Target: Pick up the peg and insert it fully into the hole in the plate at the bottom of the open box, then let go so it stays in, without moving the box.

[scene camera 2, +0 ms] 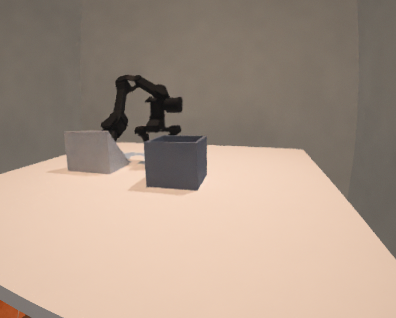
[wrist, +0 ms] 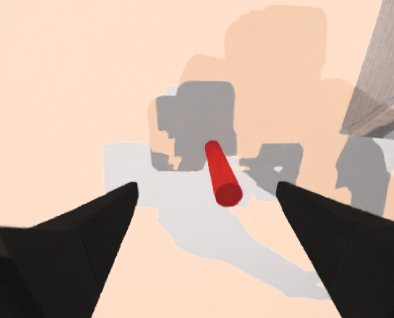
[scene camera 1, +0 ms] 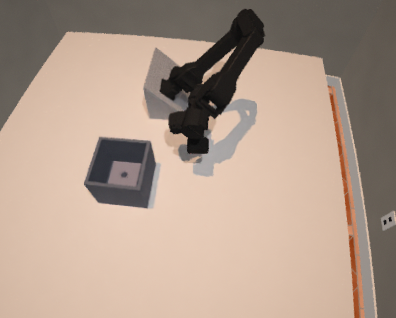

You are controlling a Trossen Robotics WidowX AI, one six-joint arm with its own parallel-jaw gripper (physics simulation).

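Seen in the pictures: gripper, fingertip midpoint: [wrist: 208, 188]; arm's base at its link origin: [scene camera 2: 105, 144] [scene camera 1: 167, 89].
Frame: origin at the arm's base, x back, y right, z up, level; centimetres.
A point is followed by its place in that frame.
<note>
The red peg [wrist: 221, 172] @(y -9.9, x -18.4, z -3.3 cm) stands upright on the table in the wrist view; it does not show in either scene view. My gripper [scene camera 1: 198, 147] @(y -11.4, x -19.0, z -4.3 cm) [scene camera 2: 160, 134] [wrist: 208, 188] @(y -11.4, x -19.0, z -4.3 cm) is open and empty, pointing down. In the wrist view the peg's top end appears between the two spread fingertips, nearer the right one; the height gap is hard to tell. The open dark blue box [scene camera 1: 120, 195] @(y 9.9, x -40.4, z -1.5 cm) [scene camera 2: 172, 162] @(y 18.8, x -32.6, z -2.0 cm) stands left of the gripper in the first scene view. The pale plate [scene camera 1: 116, 169] @(y 13.6, x -30.6, z -4.2 cm) with its dark hole [scene camera 1: 124, 174] @(y 11.2, x -31.5, z -5.7 cm) lies on the box's floor. In the second scene view the box hides part of the fingers.
A grey wedge-shaped block [scene camera 1: 154, 75] @(y 4.6, x 2.3, z 4.5 cm) [scene camera 2: 89, 151] @(y 6.8, x 3.5, z -1.6 cm) [wrist: 374, 82] @(y -4.4, x -6.1, z -8.3 cm) stands beside the arm, behind the box in the first scene view and at the upper right in the wrist view. The arm's shadows fall around the peg on the table [scene camera 1: 225, 240] @(y -20.8, x -49.8, z -10.0 cm) [scene camera 2: 225, 225] @(y 39.8, x -48.6, z -10.0 cm).
</note>
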